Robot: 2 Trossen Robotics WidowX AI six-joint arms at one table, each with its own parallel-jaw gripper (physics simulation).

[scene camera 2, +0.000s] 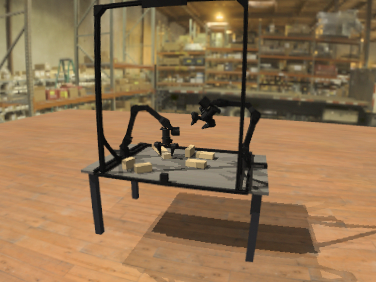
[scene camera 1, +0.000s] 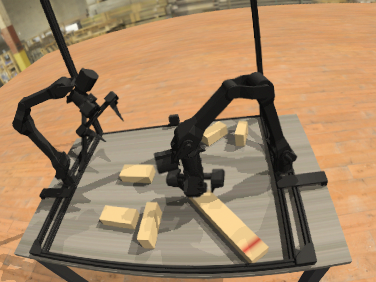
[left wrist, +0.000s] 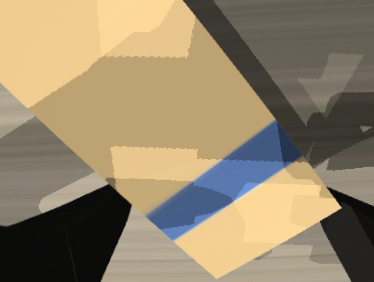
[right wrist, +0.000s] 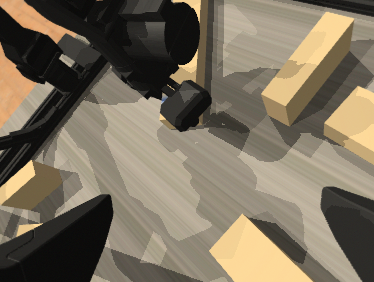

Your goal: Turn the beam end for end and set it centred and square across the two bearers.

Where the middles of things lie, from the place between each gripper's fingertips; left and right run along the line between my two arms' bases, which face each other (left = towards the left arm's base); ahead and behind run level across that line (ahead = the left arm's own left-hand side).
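Beam [scene camera 1: 248, 244] 250 mm below my right hand, 190 mm ahead of it and 330 mm to the left of it.
Relative to the beam, my left hand is 9 cm to the right of it and 12 cm short of it. Going by its middle, the beam is nearer to my left hand than to my right hand.
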